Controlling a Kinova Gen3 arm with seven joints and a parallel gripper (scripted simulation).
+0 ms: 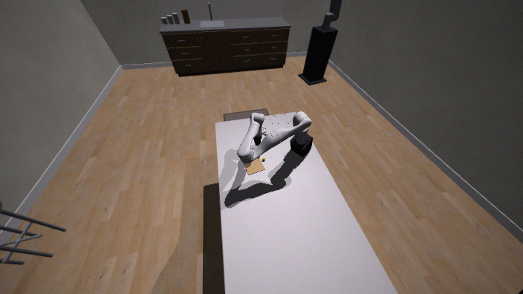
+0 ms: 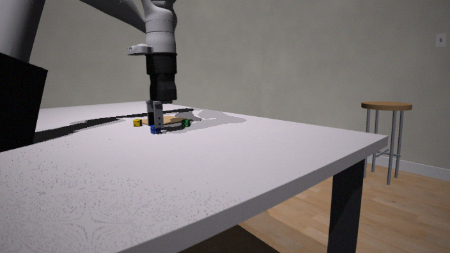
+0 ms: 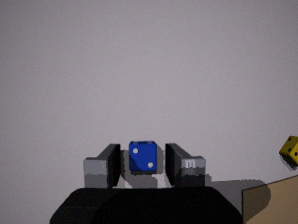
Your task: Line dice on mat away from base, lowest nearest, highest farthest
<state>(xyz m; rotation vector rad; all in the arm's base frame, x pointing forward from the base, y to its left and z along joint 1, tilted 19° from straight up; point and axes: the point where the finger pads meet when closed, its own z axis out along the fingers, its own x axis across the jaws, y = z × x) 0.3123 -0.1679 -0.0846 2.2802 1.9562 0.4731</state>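
My hand is 20 mm above the blue die. Round my hand: tan mat (120 mm ahead, 150 mm to the left, 30 mm below); yellow die (20 mm ahead, 130 mm to the left, 20 mm below); green die (100 mm ahead, 10 mm to the left, 20 mm below).
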